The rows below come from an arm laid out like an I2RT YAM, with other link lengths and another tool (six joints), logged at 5 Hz.
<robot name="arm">
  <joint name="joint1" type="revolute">
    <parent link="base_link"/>
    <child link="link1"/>
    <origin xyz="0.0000 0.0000 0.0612"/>
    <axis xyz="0 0 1"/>
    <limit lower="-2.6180" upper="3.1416"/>
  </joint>
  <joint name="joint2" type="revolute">
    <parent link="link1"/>
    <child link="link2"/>
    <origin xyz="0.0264 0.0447 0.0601"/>
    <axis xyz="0 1 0"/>
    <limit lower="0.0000" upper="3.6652"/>
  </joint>
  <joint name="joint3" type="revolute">
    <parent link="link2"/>
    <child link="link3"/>
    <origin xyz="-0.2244 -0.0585 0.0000"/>
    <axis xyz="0 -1 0"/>
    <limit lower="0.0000" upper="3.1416"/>
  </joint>
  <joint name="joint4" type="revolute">
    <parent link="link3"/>
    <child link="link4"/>
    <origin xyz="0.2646 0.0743 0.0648"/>
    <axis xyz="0 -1 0"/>
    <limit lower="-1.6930" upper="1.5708"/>
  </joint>
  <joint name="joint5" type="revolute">
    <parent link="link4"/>
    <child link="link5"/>
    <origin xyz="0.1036 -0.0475 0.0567"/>
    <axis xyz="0 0 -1"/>
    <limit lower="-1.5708" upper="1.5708"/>
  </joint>
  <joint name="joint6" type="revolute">
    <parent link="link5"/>
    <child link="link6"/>
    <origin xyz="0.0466 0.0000 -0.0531"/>
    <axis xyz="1 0 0"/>
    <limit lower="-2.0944" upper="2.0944"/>
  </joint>
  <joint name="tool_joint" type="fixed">
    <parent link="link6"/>
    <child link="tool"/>
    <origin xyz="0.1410 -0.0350 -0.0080" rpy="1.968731 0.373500 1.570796"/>
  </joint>
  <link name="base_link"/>
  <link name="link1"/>
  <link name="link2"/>
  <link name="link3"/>
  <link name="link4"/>
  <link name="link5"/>
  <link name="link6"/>
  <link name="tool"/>
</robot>
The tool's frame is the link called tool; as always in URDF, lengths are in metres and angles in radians.
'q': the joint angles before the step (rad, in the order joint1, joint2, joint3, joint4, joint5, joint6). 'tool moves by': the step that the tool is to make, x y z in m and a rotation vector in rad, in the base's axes. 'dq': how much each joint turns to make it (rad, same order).
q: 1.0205, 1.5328, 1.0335, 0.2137, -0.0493, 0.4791
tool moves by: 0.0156, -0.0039, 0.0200, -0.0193, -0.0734, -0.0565
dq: -0.0005, 0.0055, 0.0513, -0.0245, 0.0737, -0.0547
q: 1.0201, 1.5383, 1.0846, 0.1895, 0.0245, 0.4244
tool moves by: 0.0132, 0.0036, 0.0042, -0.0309, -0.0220, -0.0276
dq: -0.0053, 0.0487, 0.0741, -0.0390, 0.0308, -0.0277
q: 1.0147, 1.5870, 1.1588, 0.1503, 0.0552, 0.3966
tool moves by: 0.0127, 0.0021, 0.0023, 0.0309, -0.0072, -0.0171
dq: -0.0183, 0.0326, 0.0130, 0.0490, -0.0039, 0.0098
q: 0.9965, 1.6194, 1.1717, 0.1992, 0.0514, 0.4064
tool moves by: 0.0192, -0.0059, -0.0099, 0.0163, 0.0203, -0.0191
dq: -0.0431, 0.0352, 0.0015, 0.0351, -0.0296, 0.0193
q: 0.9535, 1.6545, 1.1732, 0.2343, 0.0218, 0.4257
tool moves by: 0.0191, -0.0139, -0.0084, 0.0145, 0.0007, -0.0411
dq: -0.0413, 0.0132, -0.0283, 0.0526, -0.0024, 0.0089
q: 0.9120, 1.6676, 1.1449, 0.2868, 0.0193, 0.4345
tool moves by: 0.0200, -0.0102, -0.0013, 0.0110, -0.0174, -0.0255
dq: -0.0412, 0.0233, -0.0012, 0.0441, -0.0138, -0.0100
